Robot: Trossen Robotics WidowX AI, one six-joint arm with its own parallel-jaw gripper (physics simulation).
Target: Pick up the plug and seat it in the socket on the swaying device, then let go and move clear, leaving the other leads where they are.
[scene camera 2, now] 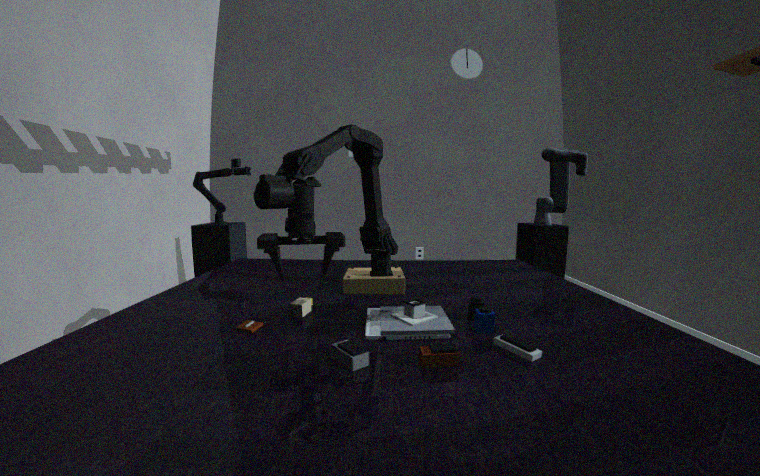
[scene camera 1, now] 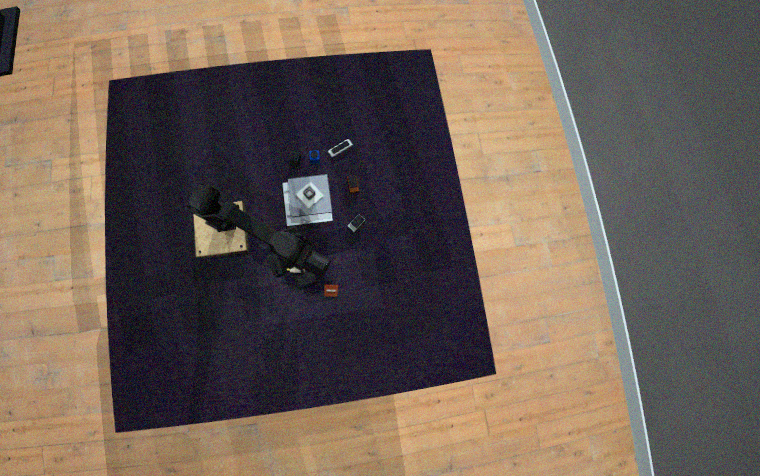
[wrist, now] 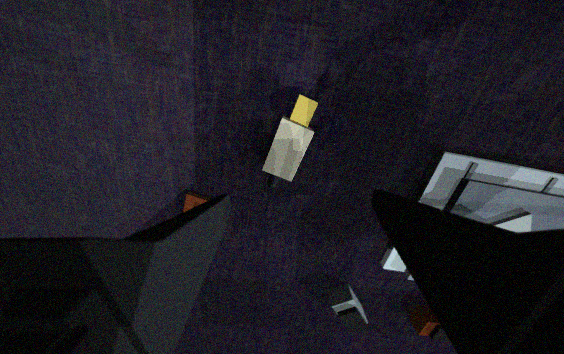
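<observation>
The plug [scene camera 1: 295, 270] [scene camera 2: 302, 306] [wrist: 288, 150], a cream block with a yellow tip in the wrist view, lies on the dark mat. My gripper [scene camera 2: 302, 275] [wrist: 300, 198] is open and empty, above the plug. In the wrist view the plug lies beyond the gap between the fingertips, its yellow tip pointing away from them. The socket [scene camera 1: 309, 192] [scene camera 2: 415, 309] is a small grey square block on a white diamond plate, on top of the flat grey device [scene camera 1: 322, 210] [scene camera 2: 443, 322] [wrist: 492, 192]. The right finger hides part of the device in the wrist view.
An orange block with a white stripe [scene camera 1: 330, 290] [scene camera 2: 250, 325] lies near the plug. A grey block [scene camera 1: 356, 223] [scene camera 2: 352, 356], a brown-orange block [scene camera 1: 353, 185] [scene camera 2: 440, 355], a white bar [scene camera 1: 340, 147] and a blue block [scene camera 1: 314, 155] [scene camera 2: 484, 319] lie around the device.
</observation>
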